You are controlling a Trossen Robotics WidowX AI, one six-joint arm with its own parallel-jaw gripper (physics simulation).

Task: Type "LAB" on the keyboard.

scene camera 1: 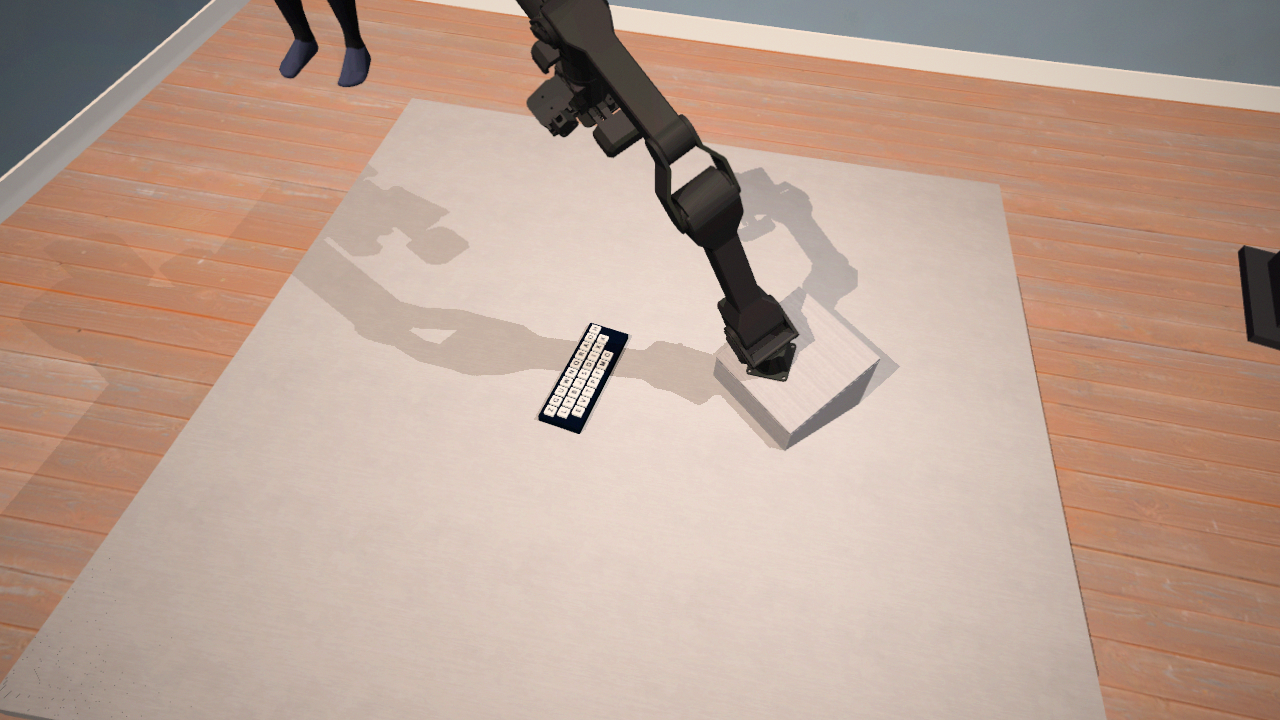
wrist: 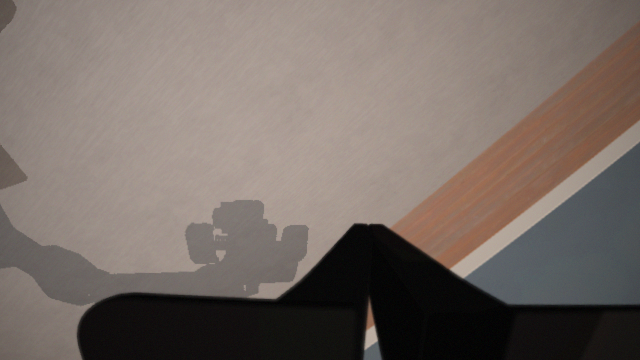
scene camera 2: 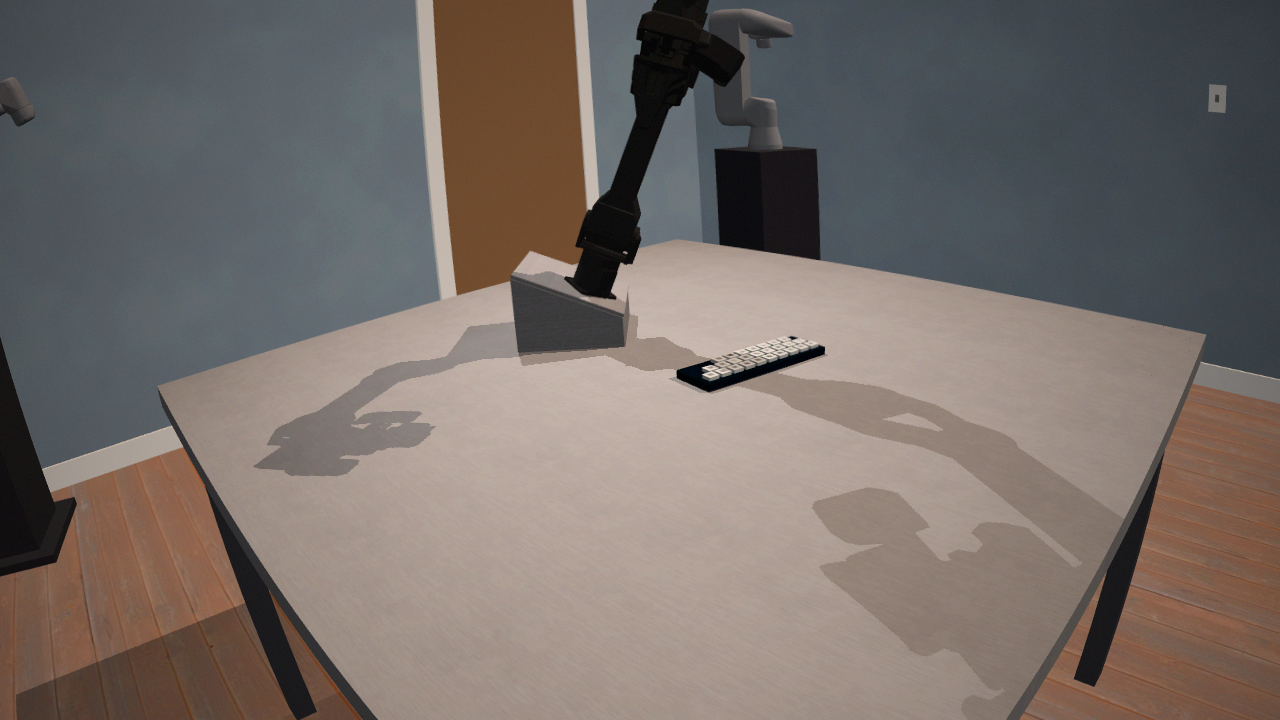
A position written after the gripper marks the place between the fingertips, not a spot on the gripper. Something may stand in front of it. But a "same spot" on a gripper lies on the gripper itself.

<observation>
gripper: scene camera 1 591, 121; wrist; scene camera 2
same spot on gripper: point(wrist: 415, 300) = point(scene camera 2: 666, 93)
</observation>
